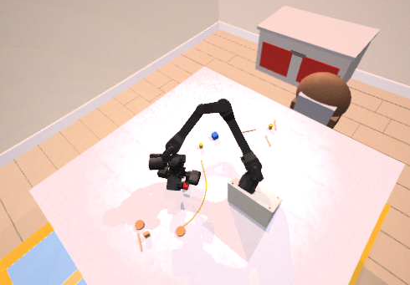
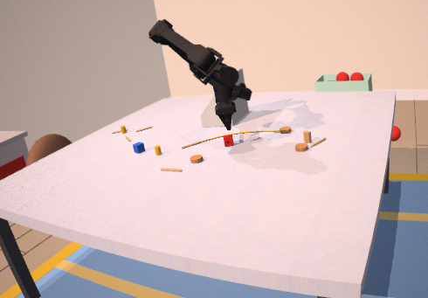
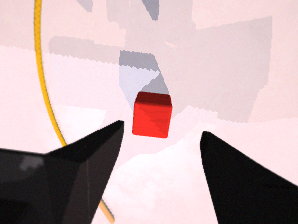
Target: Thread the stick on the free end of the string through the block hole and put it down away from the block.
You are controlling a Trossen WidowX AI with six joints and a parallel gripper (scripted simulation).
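Right now the red block is 5 cm below my gripper tip and 1 cm to the right of it. Round my gripper tip: thin wooden stick: 14 cm to the right, 6 cm below, 1 cm behind; yellow peg: 24 cm to the right, 7 cm ahead, 5 cm below; small wooden block: 25 cm to the left, 4 cm below, 1 cm behind.
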